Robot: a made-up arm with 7 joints.
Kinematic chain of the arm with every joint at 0, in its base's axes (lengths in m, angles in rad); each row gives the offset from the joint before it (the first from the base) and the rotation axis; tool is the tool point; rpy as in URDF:
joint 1: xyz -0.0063 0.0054 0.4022 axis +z
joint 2: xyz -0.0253 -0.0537 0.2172 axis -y
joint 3: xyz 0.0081 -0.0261 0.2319 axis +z
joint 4: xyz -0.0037 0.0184 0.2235 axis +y
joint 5: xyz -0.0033 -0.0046 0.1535 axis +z
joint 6: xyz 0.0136 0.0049 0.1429 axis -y
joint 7: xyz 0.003 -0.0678 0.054 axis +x
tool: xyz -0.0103 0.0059 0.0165 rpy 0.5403 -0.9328 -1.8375
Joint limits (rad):
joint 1: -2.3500..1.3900
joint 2: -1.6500..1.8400
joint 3: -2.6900..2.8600
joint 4: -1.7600..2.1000
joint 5: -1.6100..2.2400
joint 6: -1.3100..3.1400
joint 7: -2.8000..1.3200
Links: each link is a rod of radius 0.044 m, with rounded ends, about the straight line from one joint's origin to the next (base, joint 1, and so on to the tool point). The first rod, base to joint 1, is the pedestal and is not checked.
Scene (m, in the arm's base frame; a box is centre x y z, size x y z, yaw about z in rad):
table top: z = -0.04
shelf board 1: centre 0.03 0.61 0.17 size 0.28 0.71 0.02 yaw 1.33
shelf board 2: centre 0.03 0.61 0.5 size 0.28 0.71 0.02 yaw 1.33
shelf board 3: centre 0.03 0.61 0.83 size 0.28 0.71 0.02 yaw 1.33
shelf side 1: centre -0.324 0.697 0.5 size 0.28 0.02 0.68 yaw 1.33
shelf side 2: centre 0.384 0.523 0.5 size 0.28 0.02 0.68 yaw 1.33
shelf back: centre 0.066 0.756 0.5 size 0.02 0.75 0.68 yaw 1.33
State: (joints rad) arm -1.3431 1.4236 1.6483 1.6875 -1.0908 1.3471 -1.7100
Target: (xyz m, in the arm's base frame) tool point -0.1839 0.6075 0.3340
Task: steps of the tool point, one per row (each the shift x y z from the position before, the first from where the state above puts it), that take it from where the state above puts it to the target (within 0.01 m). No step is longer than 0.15 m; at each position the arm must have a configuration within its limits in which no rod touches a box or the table.
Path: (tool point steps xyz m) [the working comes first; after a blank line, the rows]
Joints at the target: -1.0801 1.8400 2.0165 1.1084 -1.1560 1.2658 -1.6748
Straight joint move there: touches shelf board 2.

1: -0.1082 -0.0160 0.0246
2: -0.0980 -0.0386 0.0203
3: -0.0831 -0.0573 0.0162
4: -0.0649 -0.0714 0.0123
5: -0.0211 0.0315 -0.0875
6: -0.0019 0.0195 -0.0989
7: 0.0170 0.0035 -0.1043
8: 0.0338 -0.0157 -0.1029
9: 0.0101 0.0735 -0.0059
10: 0.0169 0.0686 0.0003
11: 0.0232 0.0623 0.0056

